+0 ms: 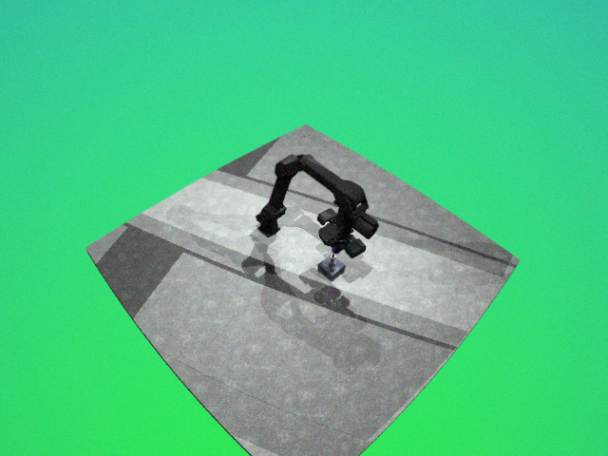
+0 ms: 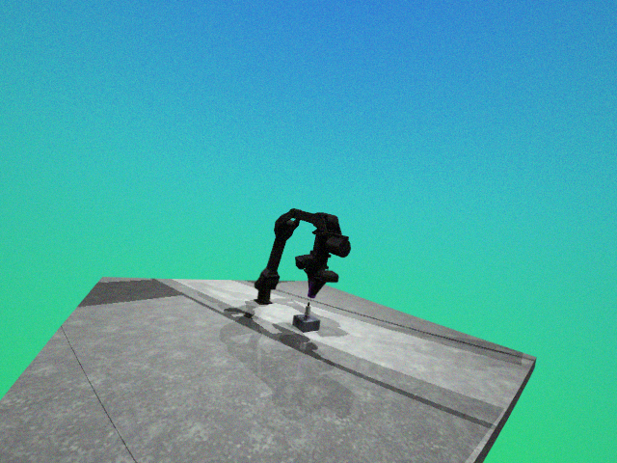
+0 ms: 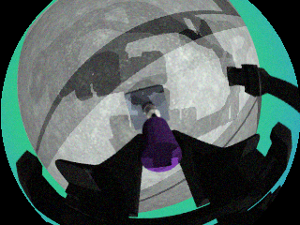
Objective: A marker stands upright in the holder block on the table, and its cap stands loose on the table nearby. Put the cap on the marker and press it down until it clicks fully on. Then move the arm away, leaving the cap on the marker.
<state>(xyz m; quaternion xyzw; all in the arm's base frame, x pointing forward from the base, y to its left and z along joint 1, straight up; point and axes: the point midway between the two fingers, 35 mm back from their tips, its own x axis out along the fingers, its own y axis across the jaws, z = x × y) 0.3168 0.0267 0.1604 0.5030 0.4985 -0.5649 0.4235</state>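
The holder block lies 110 mm below my gripper tip and 10 mm behind it. The rest, counted from my gripper tip: purple cap (10 mm above).
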